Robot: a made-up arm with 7 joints. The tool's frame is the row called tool. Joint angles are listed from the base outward. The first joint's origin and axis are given. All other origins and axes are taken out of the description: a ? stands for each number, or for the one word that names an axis. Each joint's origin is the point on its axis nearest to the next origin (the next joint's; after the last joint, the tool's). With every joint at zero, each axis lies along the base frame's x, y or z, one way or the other. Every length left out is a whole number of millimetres.
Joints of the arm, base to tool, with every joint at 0 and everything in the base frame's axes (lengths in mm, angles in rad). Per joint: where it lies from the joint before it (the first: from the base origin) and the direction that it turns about. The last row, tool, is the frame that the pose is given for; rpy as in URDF.
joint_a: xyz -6 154 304 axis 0 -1 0
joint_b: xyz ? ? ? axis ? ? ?
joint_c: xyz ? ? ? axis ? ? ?
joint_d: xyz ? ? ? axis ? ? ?
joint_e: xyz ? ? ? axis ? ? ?
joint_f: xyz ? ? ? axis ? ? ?
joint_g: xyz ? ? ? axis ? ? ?
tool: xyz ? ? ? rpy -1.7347 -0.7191 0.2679
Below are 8 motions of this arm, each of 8 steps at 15 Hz.
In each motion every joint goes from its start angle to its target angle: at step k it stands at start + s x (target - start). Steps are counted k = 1, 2, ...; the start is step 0. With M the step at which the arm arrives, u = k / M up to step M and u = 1 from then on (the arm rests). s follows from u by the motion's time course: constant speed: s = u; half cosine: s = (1 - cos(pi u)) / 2; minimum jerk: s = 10 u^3 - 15 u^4 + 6 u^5.
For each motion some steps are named. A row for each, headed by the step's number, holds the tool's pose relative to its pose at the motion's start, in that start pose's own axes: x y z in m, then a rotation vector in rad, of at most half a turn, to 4 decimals.
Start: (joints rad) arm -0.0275 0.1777 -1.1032 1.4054 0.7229 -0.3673 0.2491
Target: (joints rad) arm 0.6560 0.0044 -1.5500 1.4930 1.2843 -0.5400 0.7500
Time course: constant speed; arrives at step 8
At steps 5, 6, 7, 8:
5: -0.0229 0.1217 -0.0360 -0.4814 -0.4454 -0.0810
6: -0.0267 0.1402 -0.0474 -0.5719 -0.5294 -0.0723
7: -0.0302 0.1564 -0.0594 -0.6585 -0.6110 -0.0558
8: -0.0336 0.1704 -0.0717 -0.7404 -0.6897 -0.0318

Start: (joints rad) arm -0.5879 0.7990 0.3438 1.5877 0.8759 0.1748 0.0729
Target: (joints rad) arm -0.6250 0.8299 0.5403 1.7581 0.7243 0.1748 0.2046
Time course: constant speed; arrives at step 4
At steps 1, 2, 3, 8:
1: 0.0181 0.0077 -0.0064 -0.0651 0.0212 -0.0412
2: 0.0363 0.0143 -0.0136 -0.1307 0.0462 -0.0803
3: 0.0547 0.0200 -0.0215 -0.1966 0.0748 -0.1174
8: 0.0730 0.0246 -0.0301 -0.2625 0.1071 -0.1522

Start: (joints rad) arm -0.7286 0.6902 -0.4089 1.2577 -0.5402 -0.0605 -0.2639
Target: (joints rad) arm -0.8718 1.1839 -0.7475 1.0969 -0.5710 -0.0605 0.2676
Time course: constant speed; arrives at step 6
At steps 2, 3, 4, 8:
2: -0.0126 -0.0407 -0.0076 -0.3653 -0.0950 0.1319
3: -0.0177 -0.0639 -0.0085 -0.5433 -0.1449 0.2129
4: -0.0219 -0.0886 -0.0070 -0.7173 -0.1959 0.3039
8: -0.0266 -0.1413 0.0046 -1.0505 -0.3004 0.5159

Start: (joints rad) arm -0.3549 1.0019 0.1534 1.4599 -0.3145 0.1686 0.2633
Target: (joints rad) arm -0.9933 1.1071 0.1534 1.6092 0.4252 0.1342 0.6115
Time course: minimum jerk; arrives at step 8
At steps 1, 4, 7, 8:
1: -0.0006 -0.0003 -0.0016 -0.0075 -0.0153 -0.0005
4: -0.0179 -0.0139 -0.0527 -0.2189 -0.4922 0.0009
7: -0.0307 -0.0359 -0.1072 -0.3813 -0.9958 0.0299
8: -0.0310 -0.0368 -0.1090 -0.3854 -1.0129 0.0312

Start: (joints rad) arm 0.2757 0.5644 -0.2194 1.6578 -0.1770 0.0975 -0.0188
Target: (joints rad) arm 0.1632 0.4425 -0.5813 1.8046 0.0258 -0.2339 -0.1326
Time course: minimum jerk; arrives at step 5
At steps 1, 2, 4, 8:
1: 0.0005 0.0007 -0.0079 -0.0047 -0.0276 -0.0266
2: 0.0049 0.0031 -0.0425 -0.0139 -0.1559 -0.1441
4: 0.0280 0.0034 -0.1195 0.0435 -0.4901 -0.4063
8: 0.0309 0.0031 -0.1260 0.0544 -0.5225 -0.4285

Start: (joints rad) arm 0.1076 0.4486 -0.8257 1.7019 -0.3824 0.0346 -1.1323
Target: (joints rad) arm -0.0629 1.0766 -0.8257 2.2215 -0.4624 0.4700 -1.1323
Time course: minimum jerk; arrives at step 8
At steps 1, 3, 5, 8:
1: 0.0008 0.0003 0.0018 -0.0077 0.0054 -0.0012
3: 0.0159 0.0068 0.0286 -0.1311 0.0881 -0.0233
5: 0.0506 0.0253 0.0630 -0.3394 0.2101 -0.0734
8: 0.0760 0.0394 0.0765 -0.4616 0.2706 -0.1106

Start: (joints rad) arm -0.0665 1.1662 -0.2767 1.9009 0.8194 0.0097 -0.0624
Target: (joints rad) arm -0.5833 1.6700 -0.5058 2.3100 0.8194 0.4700 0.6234
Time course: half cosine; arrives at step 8
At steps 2, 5, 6, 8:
2: -0.0089 -0.0039 -0.0197 -0.1270 -0.1045 0.1765
5: -0.0376 -0.0369 -0.1011 -0.5063 -0.6023 0.8423
6: -0.0415 -0.0517 -0.1265 -0.5875 -0.7793 1.0396
8: -0.0421 -0.0663 -0.1494 -0.6465 -0.9489 1.2165

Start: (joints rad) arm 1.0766 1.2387 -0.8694 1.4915 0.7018 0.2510 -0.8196
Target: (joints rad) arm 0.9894 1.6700 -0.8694 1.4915 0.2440 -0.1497 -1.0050
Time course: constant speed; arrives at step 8
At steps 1, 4, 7, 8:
1: 0.0002 -0.0035 0.0135 0.0010 0.0771 -0.0719
4: 0.0049 -0.0136 0.0522 -0.0327 0.2856 -0.2933
7: 0.0147 -0.0223 0.0886 -0.1205 0.4535 -0.5155
8: 0.0191 -0.0248 0.1002 -0.1615 0.4992 -0.5877

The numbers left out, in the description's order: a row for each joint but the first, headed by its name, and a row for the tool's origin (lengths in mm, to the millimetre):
joint_b: xyz -5 0 -9, axis 1 0 0
joint_c: xyz 0 29 -238, axis 0 0 1
joint_d: xyz -20 33 0, axis 0 -1 0
joint_e: xyz -1 0 -295, axis 0 0 1
joint_f: xyz 1 16 0, axis 0 1 0
joint_g: xyz 27 0 -6, axis -1 0 0
tool: xyz 0 10 1

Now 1 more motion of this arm.
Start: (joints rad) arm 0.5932 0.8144 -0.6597 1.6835 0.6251 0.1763 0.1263
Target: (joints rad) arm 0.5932 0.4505 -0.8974 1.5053 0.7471 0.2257 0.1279
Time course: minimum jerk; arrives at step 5
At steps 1, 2, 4, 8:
1: -0.0079 0.0006 -0.0026 0.0051 -0.0277 0.0042
2: -0.0428 0.0043 -0.0175 0.0225 -0.1506 0.0250
4: -0.1176 0.0201 -0.0720 0.0288 -0.4335 0.0855
8: -0.1237 0.0219 -0.0782 0.0269 -0.4585 0.0917

